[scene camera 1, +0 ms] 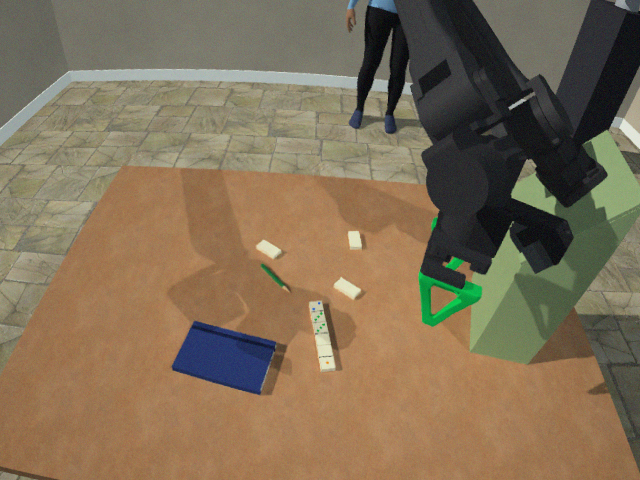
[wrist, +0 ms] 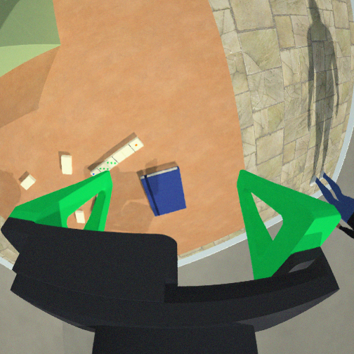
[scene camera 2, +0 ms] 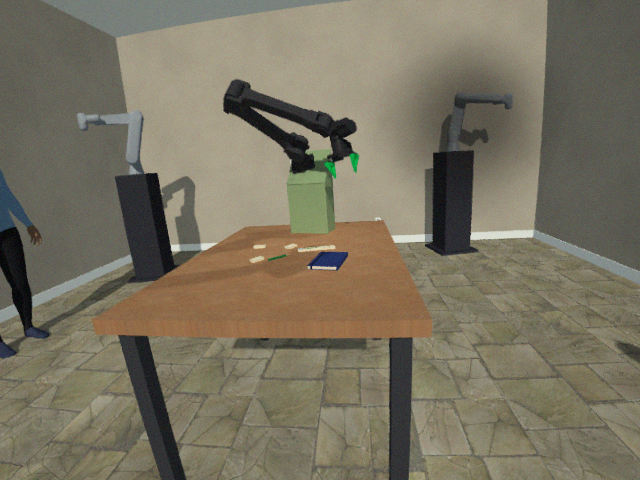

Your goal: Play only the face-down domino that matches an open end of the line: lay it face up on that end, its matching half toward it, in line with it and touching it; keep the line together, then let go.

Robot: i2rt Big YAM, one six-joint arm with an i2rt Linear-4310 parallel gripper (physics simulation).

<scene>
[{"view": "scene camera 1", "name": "gripper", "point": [433, 299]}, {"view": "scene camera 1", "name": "blue notebook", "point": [237, 360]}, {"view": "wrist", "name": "gripper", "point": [174, 177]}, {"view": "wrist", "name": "blue notebook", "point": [164, 189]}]
</scene>
